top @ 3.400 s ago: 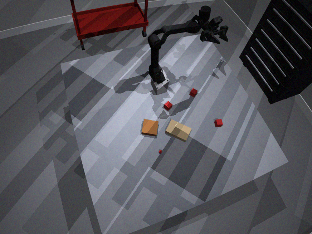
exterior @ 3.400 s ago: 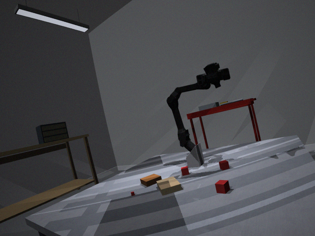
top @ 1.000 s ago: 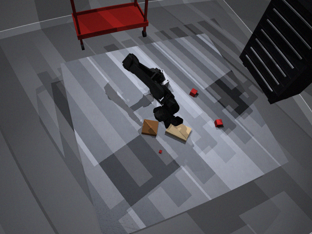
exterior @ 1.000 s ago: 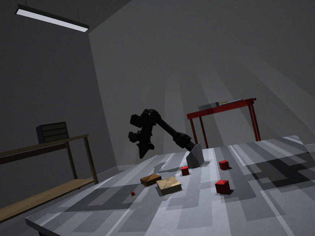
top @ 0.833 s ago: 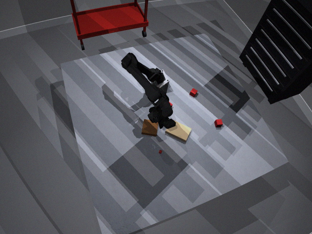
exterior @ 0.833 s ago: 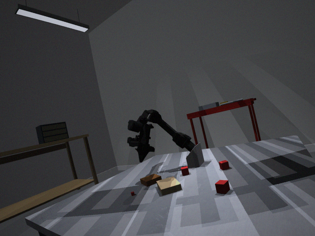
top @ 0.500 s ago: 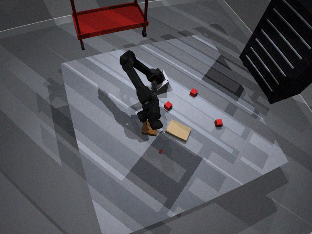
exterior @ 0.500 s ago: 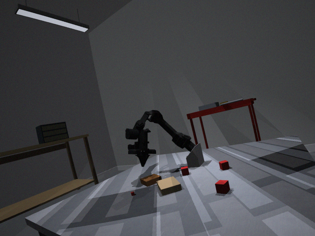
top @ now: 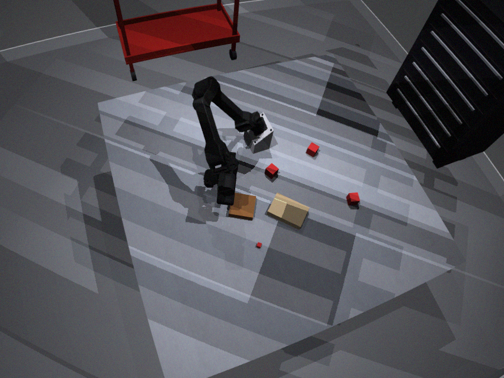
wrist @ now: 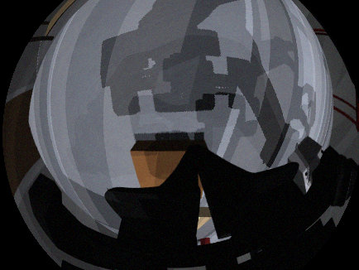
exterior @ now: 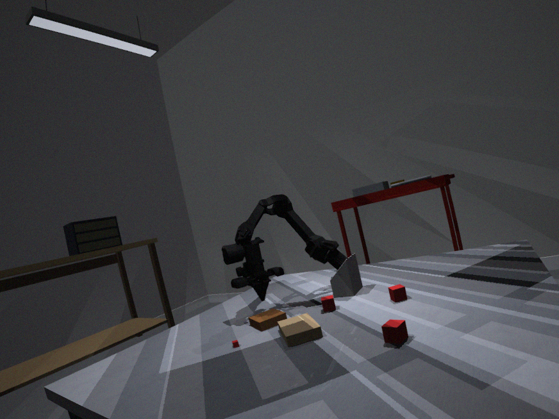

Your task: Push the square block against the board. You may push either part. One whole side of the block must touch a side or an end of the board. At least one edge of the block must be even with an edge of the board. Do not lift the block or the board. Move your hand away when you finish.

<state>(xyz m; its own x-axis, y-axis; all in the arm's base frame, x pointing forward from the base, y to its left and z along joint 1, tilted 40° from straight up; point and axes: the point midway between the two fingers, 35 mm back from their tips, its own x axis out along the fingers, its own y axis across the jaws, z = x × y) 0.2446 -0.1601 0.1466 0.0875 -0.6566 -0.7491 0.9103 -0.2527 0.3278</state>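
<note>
Now: the square block 50 mm to the left of my gripper tip, 50 mm below it and 50 mm ahead of it. Round my gripper tip: tiny red cube (230 mm ahead, 60 mm to the left, 50 mm below); tan board (220 mm to the left, 130 mm ahead, 50 mm below).
</note>
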